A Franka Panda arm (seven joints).
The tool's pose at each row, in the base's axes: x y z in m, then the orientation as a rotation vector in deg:
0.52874 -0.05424 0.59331 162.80 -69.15 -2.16
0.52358 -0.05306 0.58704 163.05 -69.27 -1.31
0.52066 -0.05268 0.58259 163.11 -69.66 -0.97
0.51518 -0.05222 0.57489 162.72 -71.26 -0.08
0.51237 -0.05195 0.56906 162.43 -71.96 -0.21
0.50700 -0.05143 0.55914 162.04 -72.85 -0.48
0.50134 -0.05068 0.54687 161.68 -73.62 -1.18
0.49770 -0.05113 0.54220 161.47 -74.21 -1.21
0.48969 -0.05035 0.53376 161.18 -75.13 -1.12
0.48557 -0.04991 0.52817 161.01 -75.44 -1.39
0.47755 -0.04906 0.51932 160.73 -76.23 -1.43
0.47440 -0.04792 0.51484 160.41 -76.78 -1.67
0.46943 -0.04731 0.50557 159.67 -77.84 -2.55
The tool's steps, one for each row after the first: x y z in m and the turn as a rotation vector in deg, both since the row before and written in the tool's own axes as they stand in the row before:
-0.00442 0.00252 0.00644 0.46 0.40 0.02
-0.00233 0.00161 0.00453 0.28 0.12 0.22
-0.00418 0.00328 0.00783 0.47 0.40 1.06
-0.00220 0.00166 0.00586 -0.02 -0.09 0.49
-0.00414 0.00325 0.00999 -0.07 -0.17 0.62
-0.00446 0.00325 0.01236 -0.20 -0.42 0.54
-0.00207 0.00284 0.00479 0.04 -0.05 0.40
-0.00585 0.00521 0.00864 0.13 -0.01 0.62
-0.00301 0.00265 0.00569 -0.09 -0.15 0.22
-0.00580 0.00525 0.00906 0.06 -0.07 0.54
-0.00288 0.00154 0.00454 -0.11 -0.13 0.41
-0.00359 0.00310 0.00941 -0.42 -0.45 0.81

